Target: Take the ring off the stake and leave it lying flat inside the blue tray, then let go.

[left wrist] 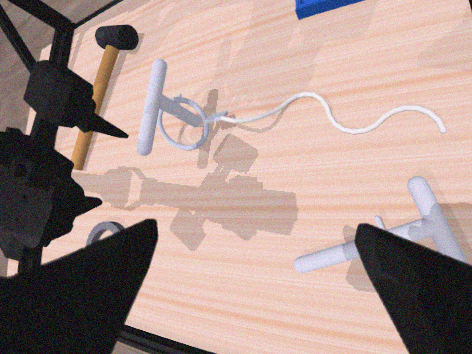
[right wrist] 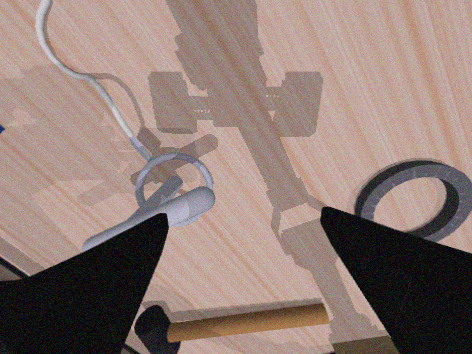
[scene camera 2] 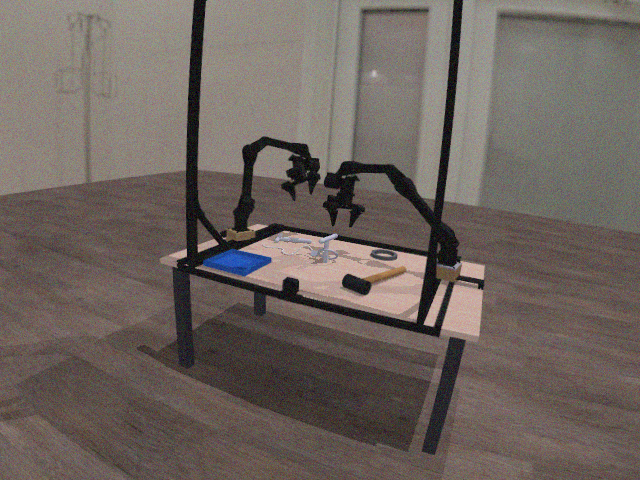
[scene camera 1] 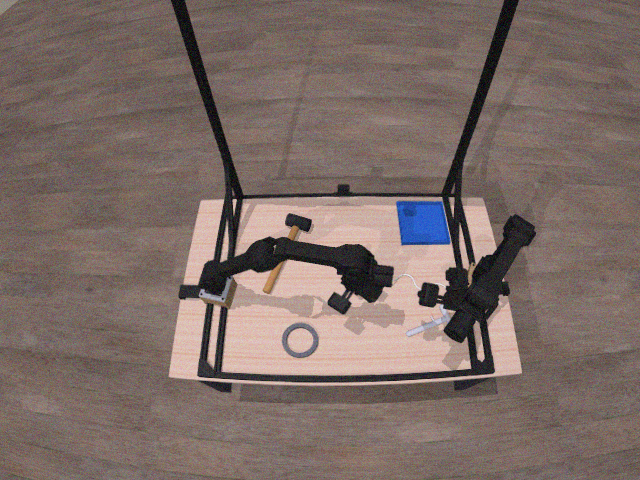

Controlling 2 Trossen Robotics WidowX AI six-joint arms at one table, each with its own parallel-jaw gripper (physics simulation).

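Places are measured from the left arm's base along level axes (x ahead, y left, z up), in centimetres.
Pixels of known places: left gripper, fingertip midpoint: (left wrist: pixel 257 231) (scene camera 2: pixel 302 197); right gripper, fingertip midpoint: (left wrist: pixel 113 169) (right wrist: pixel 245 217) (scene camera 2: pixel 341 226) (scene camera 1: pixel 351 290); left arm's base at its link origin: (scene camera 2: pixel 240 229); right arm's base at its link origin: (scene camera 2: pixel 446 263) (scene camera 1: pixel 215 286).
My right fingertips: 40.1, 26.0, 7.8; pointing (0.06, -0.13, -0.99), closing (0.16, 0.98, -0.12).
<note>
Ahead of a thing's pixels: the offset from my right fingertips to its top centre, as dx, dy, dz. "pt": to the spot under its first point.
A pale T-shaped stake @[+2.0, -9.2, -2.5] (scene camera 2: pixel 326 250) (left wrist: pixel 151 107) (right wrist: pixel 192 206) stands upright on the table. A thin pale ring @[pt +1.2, -5.8, -12.5] (left wrist: pixel 187 147) (right wrist: pixel 175 156) hangs around its post, with a wavy white cord (scene camera 1: pixel 405 275) (left wrist: pixel 320 101) (right wrist: pixel 102 92) running out from it. In scene camera 1 stake and ring are hidden under the right arm. The blue tray @[-12.7, -43.1, -11.2] (scene camera 1: pixel 423 227) (scene camera 2: pixel 236 261) (left wrist: pixel 330 6) lies flat at the table's edge. My left gripper (scene camera 2: pixel 302 196) (left wrist: pixel 257 231) is open and empty, high above the table. My right gripper (scene camera 2: pixel 343 225) (right wrist: pixel 245 217) is open and empty, above and near the stake.
A second pale T-shaped piece @[-28.8, -2.7, -11.4] (scene camera 1: pixel 426 326) (scene camera 2: pixel 297 240) (left wrist: pixel 425 215) lies below the left gripper. A thick grey ring @[pt +14.6, +20.9, -11.9] (scene camera 1: pixel 284 339) (right wrist: pixel 365 205) lies flat on the table. A black-headed mallet @[+30.1, -7.9, -8.4] (scene camera 1: pixel 298 222) (scene camera 2: pixel 356 284) (left wrist: pixel 117 37) lies below the right arm. Black frame posts rise beside the arms.
</note>
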